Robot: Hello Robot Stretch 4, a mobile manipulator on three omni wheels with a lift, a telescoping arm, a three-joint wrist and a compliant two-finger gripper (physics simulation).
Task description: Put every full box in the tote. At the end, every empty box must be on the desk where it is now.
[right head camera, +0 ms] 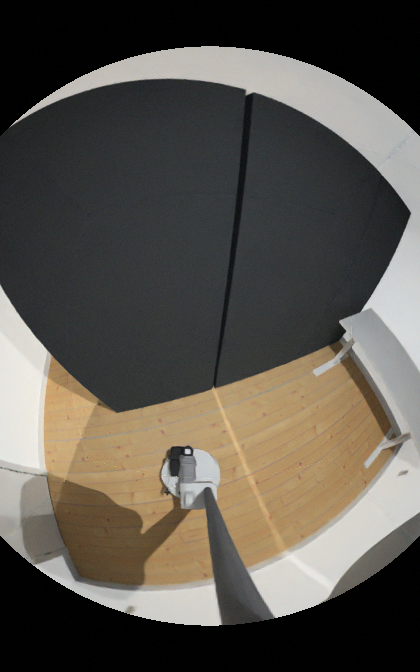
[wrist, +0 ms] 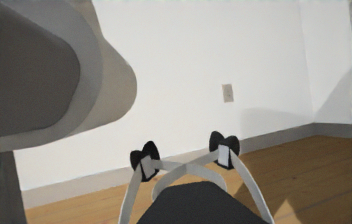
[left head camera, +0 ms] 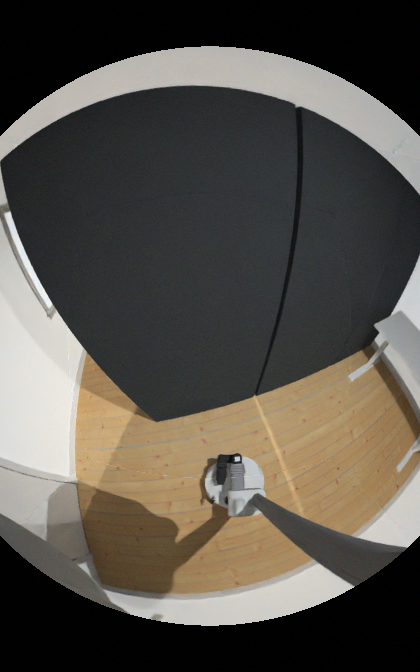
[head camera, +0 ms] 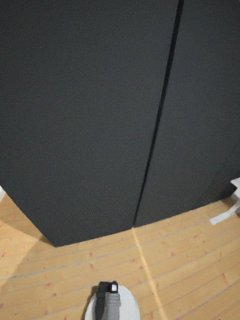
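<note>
My gripper (wrist: 184, 148) shows in the wrist view with its two fingertips apart; it is open, with nothing between the fingers. It faces a white wall and wooden floor. A grey desk (head camera: 237, 184) (left head camera: 405, 330) (right head camera: 382, 345) shows in part at the right edge of the head views, beyond the far right end of a dark panel. The gripper is well away from it. No full box, empty box or tote shows in these views.
A tall dark panel (head camera: 85, 125) (left head camera: 175, 250) (right head camera: 125, 250) with a vertical gap stands close in front of my round base (head camera: 131, 305) (left head camera: 254, 470) (right head camera: 206, 465). A window (left head camera: 30, 265) is at the left. A wall outlet (wrist: 227, 93) shows in the wrist view.
</note>
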